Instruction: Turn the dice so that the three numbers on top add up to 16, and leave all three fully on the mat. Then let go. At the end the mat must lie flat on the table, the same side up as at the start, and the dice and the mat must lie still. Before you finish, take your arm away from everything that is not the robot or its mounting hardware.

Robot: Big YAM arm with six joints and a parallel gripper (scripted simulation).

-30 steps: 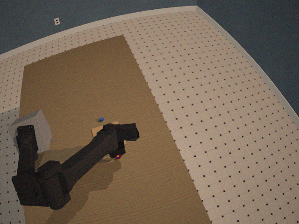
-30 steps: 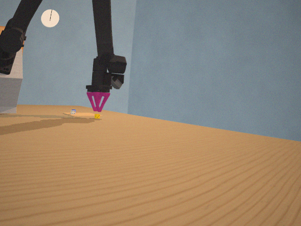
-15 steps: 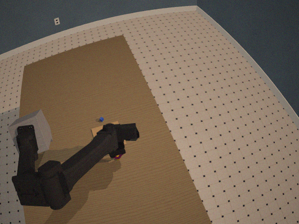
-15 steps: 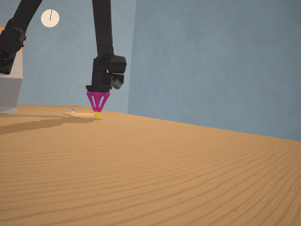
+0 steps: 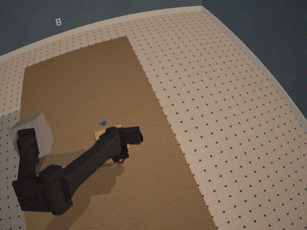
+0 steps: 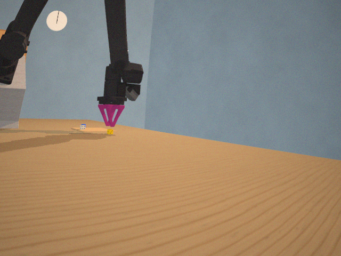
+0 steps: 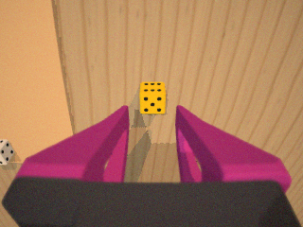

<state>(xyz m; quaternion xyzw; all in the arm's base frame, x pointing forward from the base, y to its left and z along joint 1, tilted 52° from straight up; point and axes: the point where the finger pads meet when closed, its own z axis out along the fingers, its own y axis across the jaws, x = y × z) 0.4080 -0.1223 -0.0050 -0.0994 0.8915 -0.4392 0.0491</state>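
Right now the yellow die is 30 mm below my hand. Round my hand: mat 130 mm to the left, 30 mm below, 20 mm behind; white die 120 mm to the left, 70 mm behind, 20 mm below; blue die 230 mm to the left, 30 mm below, 30 mm behind.
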